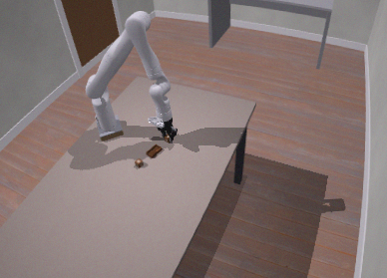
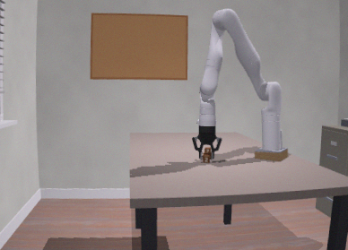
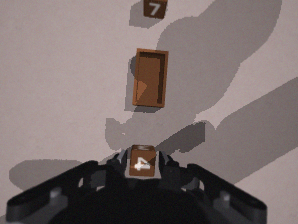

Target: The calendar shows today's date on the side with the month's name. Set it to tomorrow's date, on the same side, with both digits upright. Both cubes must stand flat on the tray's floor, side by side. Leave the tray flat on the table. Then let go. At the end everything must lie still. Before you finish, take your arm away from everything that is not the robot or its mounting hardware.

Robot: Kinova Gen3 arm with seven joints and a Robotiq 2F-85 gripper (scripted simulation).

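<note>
Right now the digit cube is 1 cm below my hand. The rest, counted from my hand: brown number cube: 9 cm behind, 19 cm to the right, 1 cm below; brown calendar tray: 5 cm behind, 9 cm to the right, 2 cm below.
</note>
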